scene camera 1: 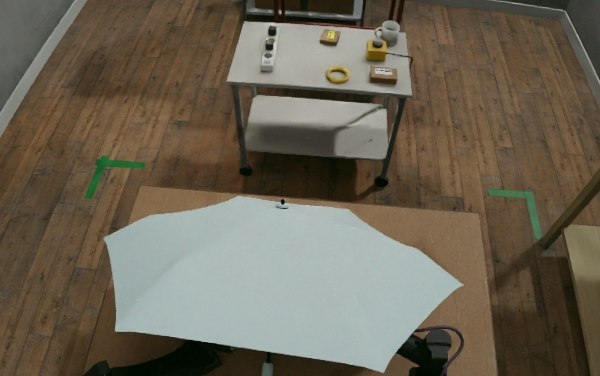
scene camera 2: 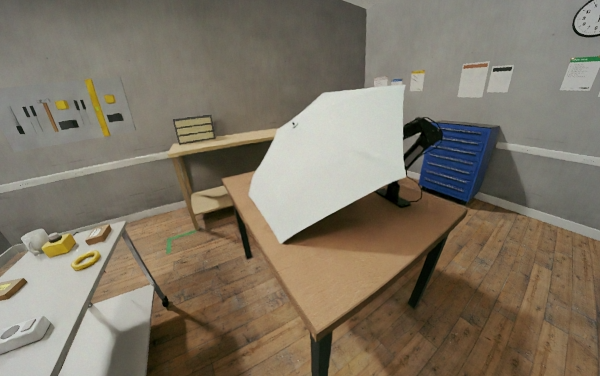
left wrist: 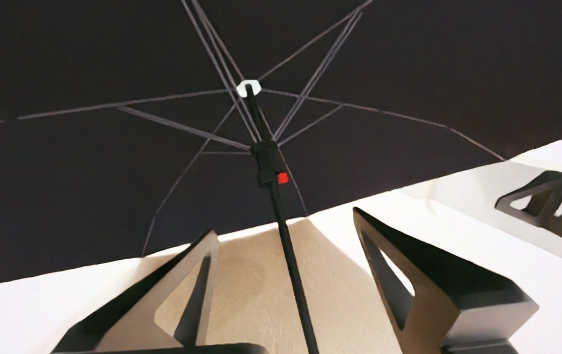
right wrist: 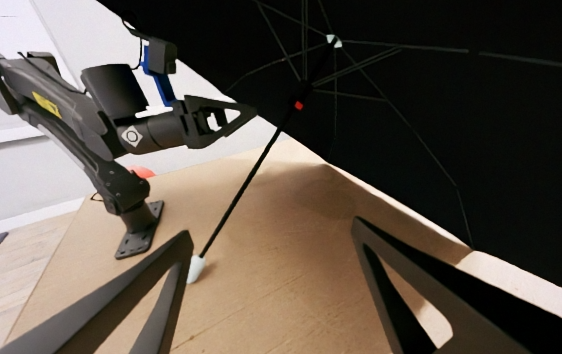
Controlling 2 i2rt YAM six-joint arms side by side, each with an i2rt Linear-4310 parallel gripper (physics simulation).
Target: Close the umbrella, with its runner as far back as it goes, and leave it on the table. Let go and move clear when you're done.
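The umbrella stands open on the table, its pale canopy point(scene camera 1: 280, 280) point(scene camera 2: 340, 155) tilted and dark inside. The black runner point(left wrist: 266, 160) point(right wrist: 301, 92) sits high on the shaft point(left wrist: 292, 265) point(right wrist: 245, 185), a little below the white hub point(left wrist: 249, 88) point(right wrist: 334, 41), with struts spread. A red button point(left wrist: 282, 178) point(right wrist: 298, 105) shows on its side. The white handle point(scene camera 1: 267, 369) point(right wrist: 196, 269) rests low at the table. My left gripper point(left wrist: 282, 224) is open, with the shaft showing between its fingers and the runner beyond them. My right gripper point(right wrist: 273, 230) is open and empty, facing the shaft from the right.
The brown table point(scene camera 1: 450, 230) point(scene camera 2: 375, 260) extends past the canopy. The canopy hides much of both arms in scene camera 1. The left arm point(scene camera 2: 425, 135) shows behind the canopy in scene camera 2. A white cart point(scene camera 1: 300, 60) with small items stands beyond the table.
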